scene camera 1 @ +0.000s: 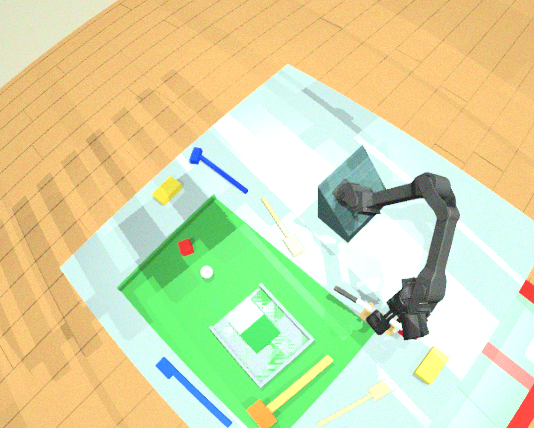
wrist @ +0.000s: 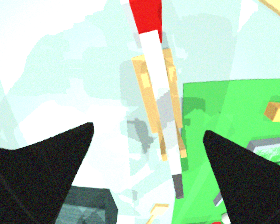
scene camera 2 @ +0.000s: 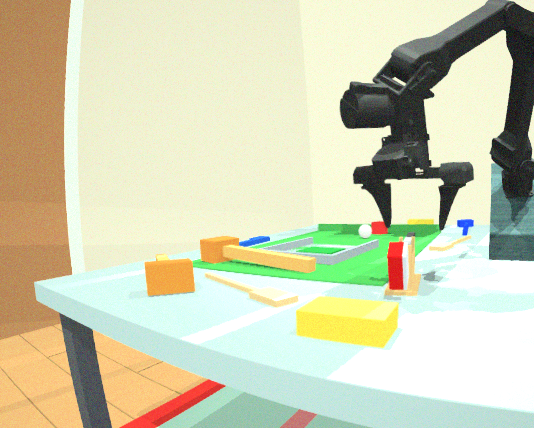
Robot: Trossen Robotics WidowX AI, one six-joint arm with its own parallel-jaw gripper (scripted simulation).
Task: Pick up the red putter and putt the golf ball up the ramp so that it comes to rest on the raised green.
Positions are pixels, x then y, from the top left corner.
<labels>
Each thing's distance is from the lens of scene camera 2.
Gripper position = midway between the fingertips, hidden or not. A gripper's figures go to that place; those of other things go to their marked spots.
my gripper (scene camera 2: 414, 229): 0.59 m
orange-headed mallet (scene camera 2: 219, 249): 0.85 m
yellow block (scene camera 2: 369, 323): 0.38 m
The marked spots on the orange-headed mallet and the yellow block are 0.54 m apart.
</labels>
